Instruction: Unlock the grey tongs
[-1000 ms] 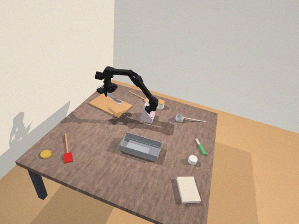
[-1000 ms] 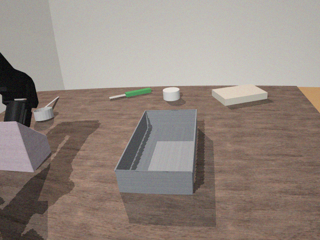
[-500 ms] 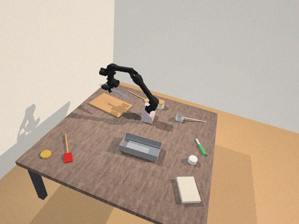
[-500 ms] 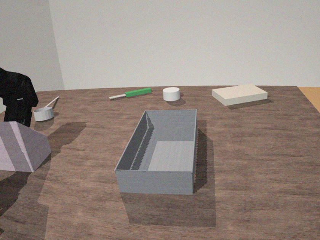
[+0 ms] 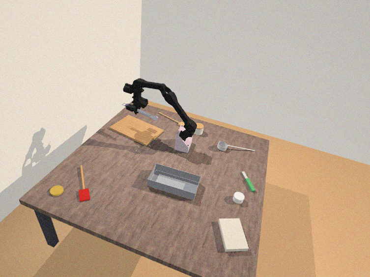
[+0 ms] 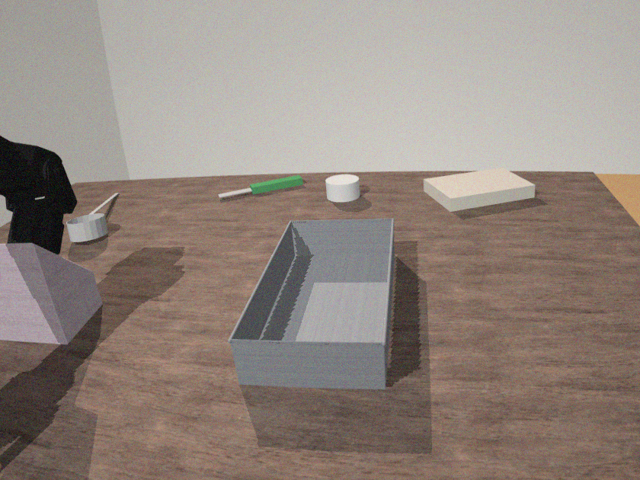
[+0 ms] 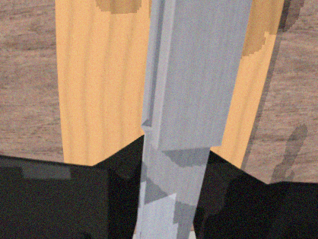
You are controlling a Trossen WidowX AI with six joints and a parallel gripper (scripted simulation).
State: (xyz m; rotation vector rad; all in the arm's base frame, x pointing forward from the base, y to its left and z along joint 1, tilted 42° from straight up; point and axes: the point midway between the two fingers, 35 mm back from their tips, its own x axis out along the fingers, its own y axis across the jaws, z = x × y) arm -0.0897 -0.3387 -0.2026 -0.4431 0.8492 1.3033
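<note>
The wooden board is 150 mm below my gripper tip. Round my gripper tip: tan pot (480 mm to the left, 160 mm behind, 120 mm below); grey roasting tin (460 mm ahead, 430 mm to the left, 120 mm below); red spatula (660 mm ahead, 150 mm below, 80 mm to the right).
</note>
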